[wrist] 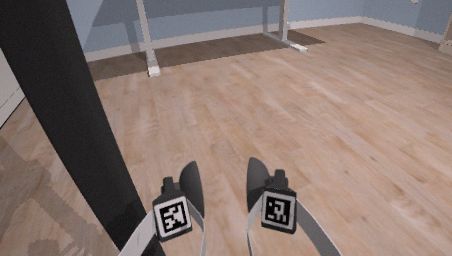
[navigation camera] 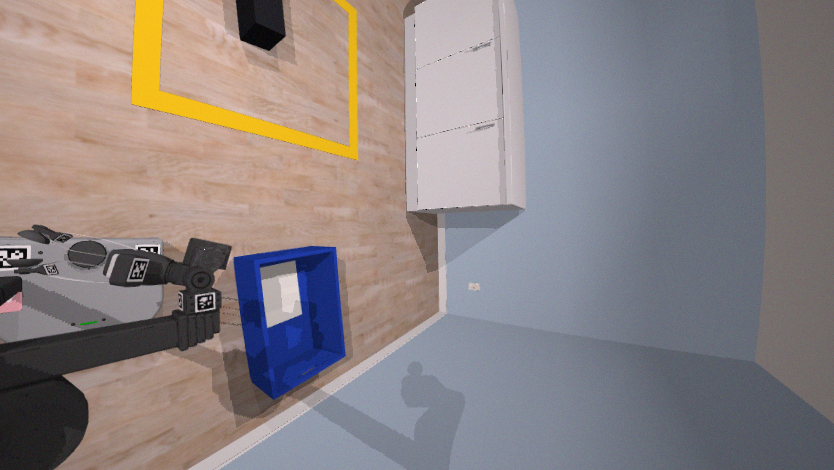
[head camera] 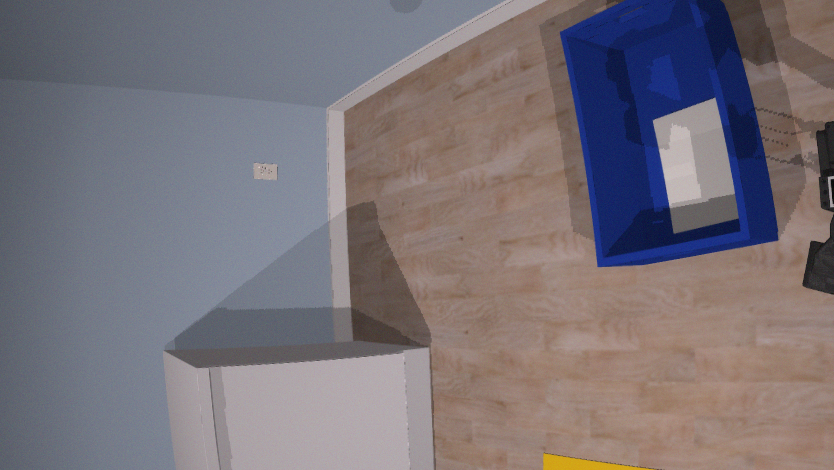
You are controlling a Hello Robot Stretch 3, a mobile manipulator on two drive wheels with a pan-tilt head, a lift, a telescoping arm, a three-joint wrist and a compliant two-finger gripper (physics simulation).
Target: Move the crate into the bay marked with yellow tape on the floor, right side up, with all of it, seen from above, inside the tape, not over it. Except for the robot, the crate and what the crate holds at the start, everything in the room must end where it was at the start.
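Observation:
A blue crate (head camera: 625, 72) is in sight, and the navigation camera view (navigation camera: 277, 356) has the crate too, while in the wrist view it is out of frame. I also see a white panel (head camera: 692, 147), visible again in the navigation camera view (navigation camera: 280, 288); the wrist view does not show the panel, as it is out of frame there. There is a white cabinet (head camera: 345, 398) as well. As for my gripper (navigation camera: 15, 246), I can find it in the wrist view (wrist: 224, 178) too.

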